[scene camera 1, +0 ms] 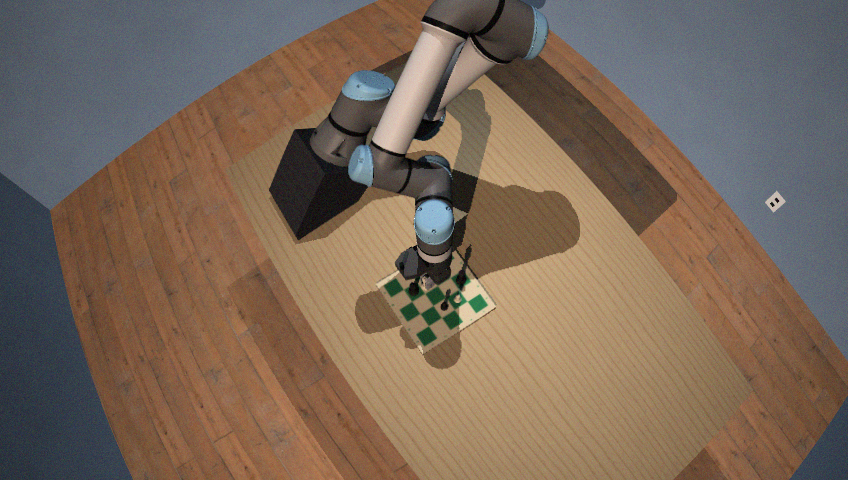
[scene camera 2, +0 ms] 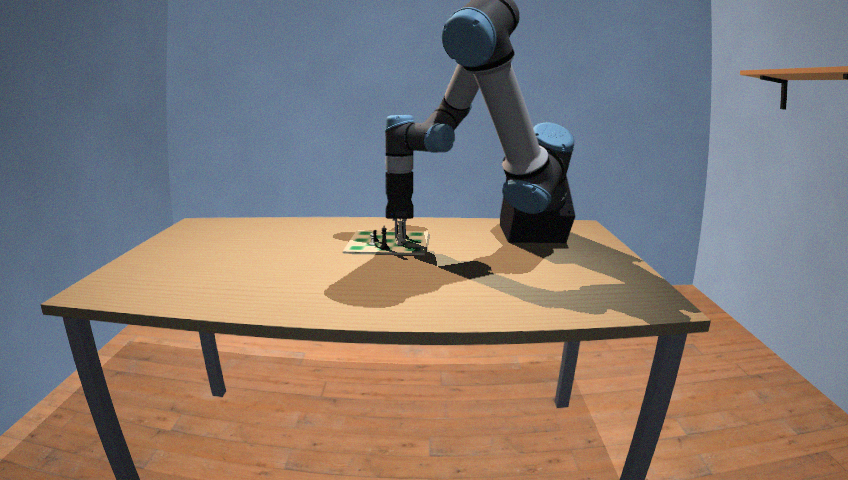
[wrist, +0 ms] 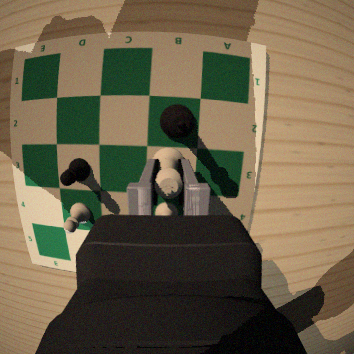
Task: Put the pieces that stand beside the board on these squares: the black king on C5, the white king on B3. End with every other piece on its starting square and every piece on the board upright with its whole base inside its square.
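Note:
My gripper is shut on the white king, upright and low over B3 of the board. Whether its base touches the board I cannot tell. The black king stands upright, seemingly on C5; the gripper body hides it in the wrist view. A tall black piece stands on B2. A black pawn is on D3, and a white pawn on D4.
Another white piece is partly visible close behind the fingers, around B4, mostly hidden by the gripper body. The black robot base stands on the table. Arm shadows darken much of the board.

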